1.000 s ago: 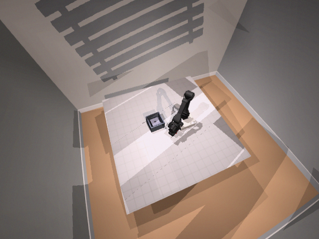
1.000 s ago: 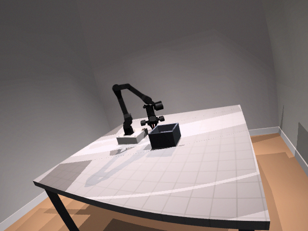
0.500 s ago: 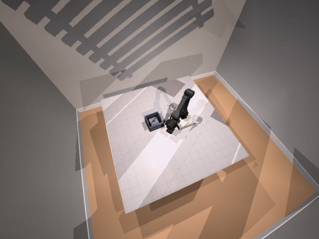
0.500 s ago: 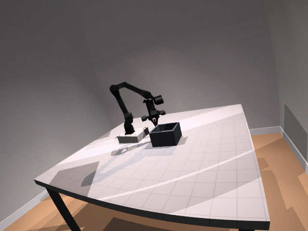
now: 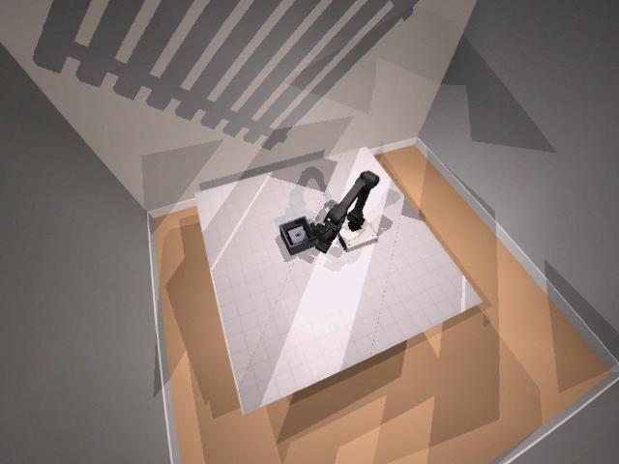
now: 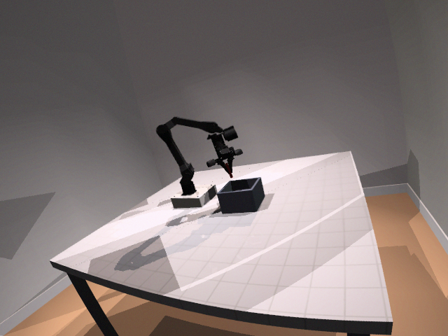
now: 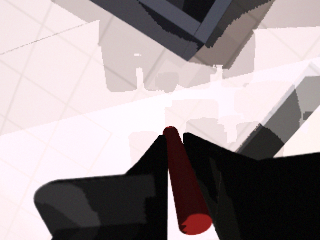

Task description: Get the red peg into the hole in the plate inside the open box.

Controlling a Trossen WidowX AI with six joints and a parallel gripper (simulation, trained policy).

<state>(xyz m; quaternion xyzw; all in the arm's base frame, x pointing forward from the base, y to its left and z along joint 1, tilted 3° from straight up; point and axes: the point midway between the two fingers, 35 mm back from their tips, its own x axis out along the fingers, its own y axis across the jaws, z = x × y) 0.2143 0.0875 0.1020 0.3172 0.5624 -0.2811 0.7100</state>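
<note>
Now: gripper tip 110 mm short of the pale plate, 140 mm to the left of it and 70 mm above it. From my gripper tip the other things lie so: dark box: 110 mm ahead, 140 mm to the right, 90 mm below; then red peg: 10 mm behind, 10 mm to the left, 20 mm above.
</note>
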